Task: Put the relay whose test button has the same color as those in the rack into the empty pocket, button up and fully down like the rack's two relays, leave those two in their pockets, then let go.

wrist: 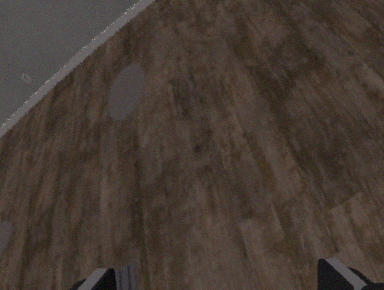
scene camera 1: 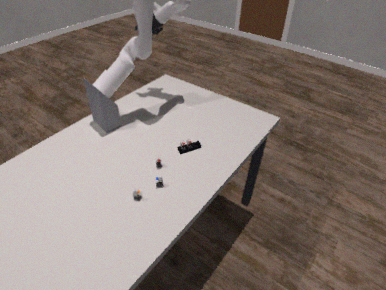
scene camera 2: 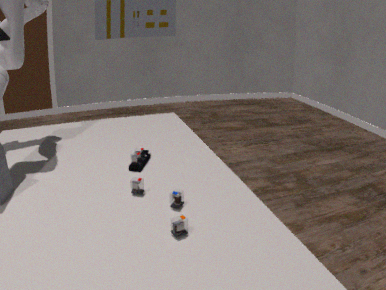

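The black rack (scene camera 1: 193, 149) (scene camera 2: 135, 168) lies on the table with two red-button relays in its pockets; its empty pocket is at the right end in scene camera 1, the far end in scene camera 2. A loose relay with a red button (scene camera 1: 159, 164) (scene camera 2: 138, 187) stands upright near the rack. A loose relay with a blue button (scene camera 1: 159, 183) (scene camera 2: 177, 200) and one with an orange button (scene camera 1: 137, 196) (scene camera 2: 179, 227) stand farther from it. My gripper (wrist: 217, 275) is open and empty, high above and away from the relays. Its fingertips show at the wrist view's bottom edge.
The white table (scene camera 1: 90, 200) (scene camera 2: 75, 240) carries the rack and loose relays. A grey upright plate (scene camera 1: 102, 110) stands at the arm's base. The table's long edge runs past the relays on the right. The wrist view shows wooden floor (wrist: 200, 150) and a wall base.
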